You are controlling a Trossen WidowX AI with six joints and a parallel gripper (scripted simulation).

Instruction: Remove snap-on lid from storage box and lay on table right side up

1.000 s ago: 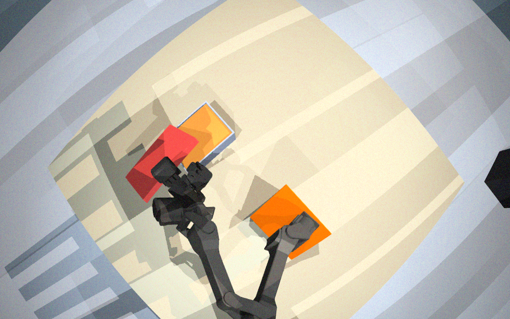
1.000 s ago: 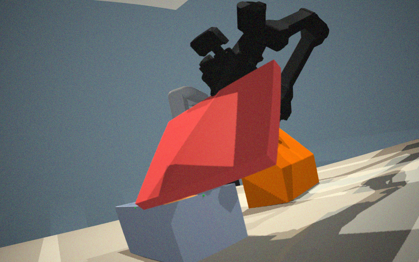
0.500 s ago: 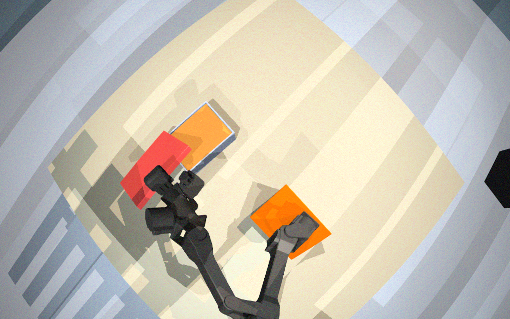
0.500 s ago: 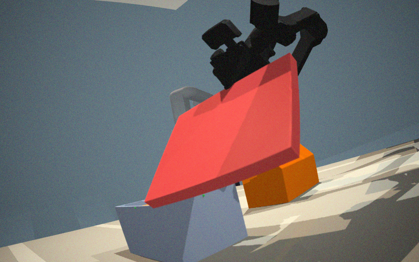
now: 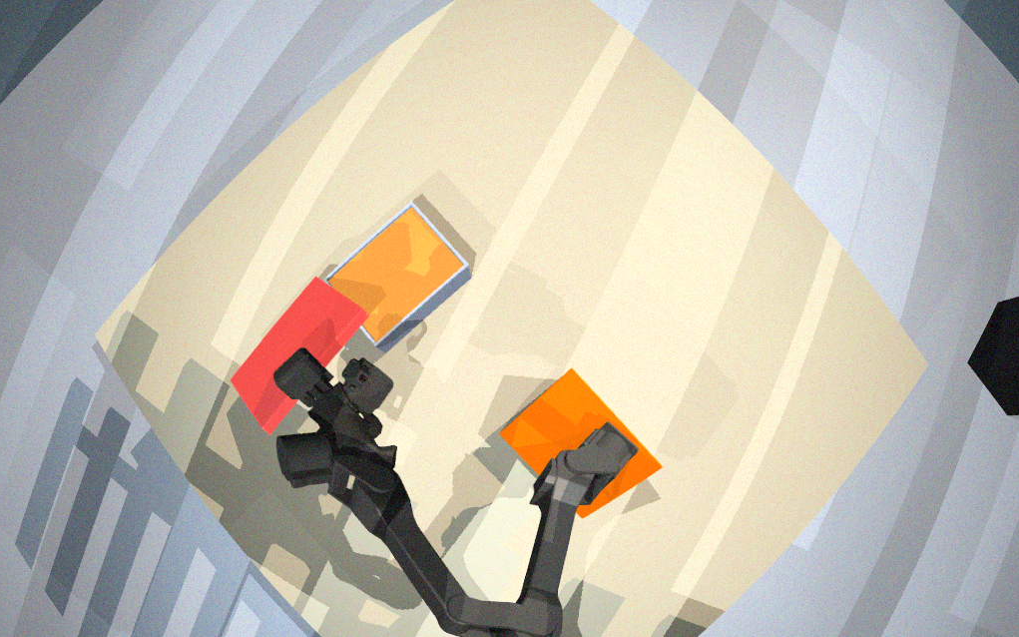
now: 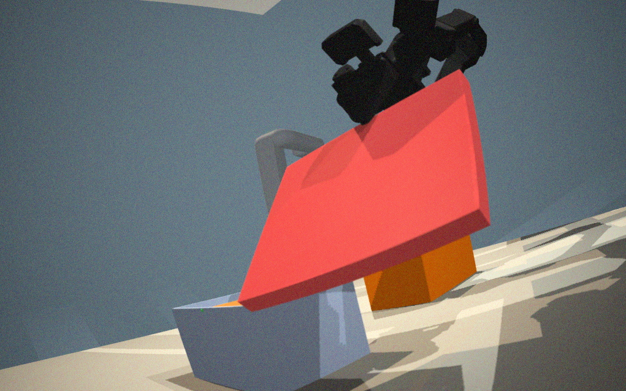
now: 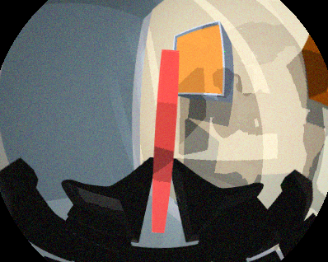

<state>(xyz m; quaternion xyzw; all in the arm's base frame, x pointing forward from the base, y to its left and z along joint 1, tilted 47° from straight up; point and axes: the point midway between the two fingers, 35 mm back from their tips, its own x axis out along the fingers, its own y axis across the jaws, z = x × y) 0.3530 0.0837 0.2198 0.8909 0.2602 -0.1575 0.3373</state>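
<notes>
My gripper tip is 60 mm short of the red lid, 10 mm to the right of it and 60 mm above it. The rest, counted from my gripper tip: storage box: 40 mm ahead, 190 mm to the right, 190 mm below.
</notes>
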